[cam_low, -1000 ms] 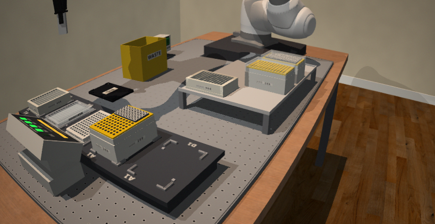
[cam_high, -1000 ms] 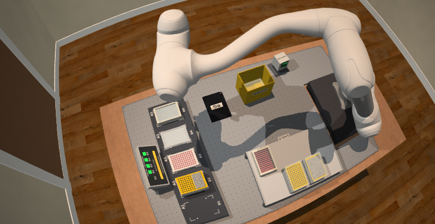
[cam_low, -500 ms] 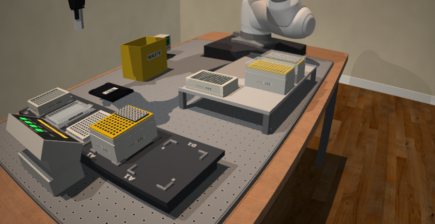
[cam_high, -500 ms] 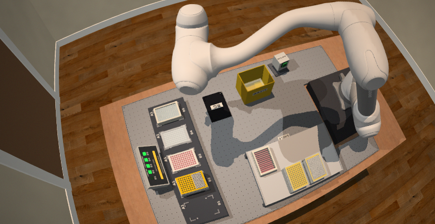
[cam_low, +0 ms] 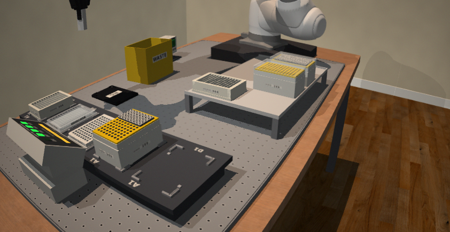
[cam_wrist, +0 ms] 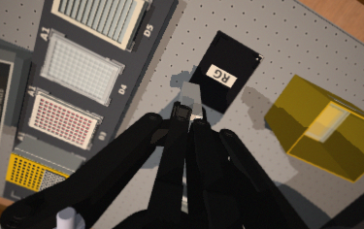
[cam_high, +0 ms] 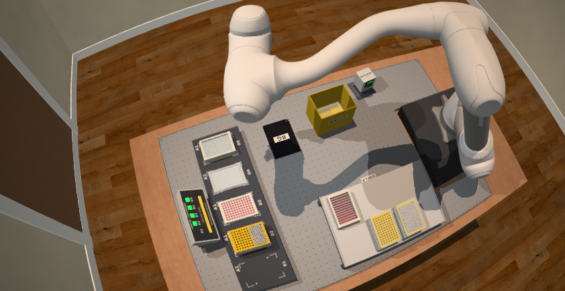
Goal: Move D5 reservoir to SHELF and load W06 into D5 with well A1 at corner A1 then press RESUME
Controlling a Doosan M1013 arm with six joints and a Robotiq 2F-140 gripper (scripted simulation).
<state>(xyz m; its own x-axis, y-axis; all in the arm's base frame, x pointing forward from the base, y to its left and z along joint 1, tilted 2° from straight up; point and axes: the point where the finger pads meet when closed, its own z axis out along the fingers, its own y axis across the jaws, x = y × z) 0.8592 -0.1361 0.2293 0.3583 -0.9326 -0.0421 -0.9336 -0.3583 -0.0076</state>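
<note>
Right now my hand is 49 cm past the resume key box, 22 cm above it and 13 cm to the left of it. From my hand the other things lie so: waste bin (30 cm behind, 24 cm below, 4 cm to the right); then black RG nest (28 cm below, 9 cm behind, 1 cm to the left); then pale 12-trough reservoir (23 cm below, 16 cm ahead, 2 cm to the left).
</note>
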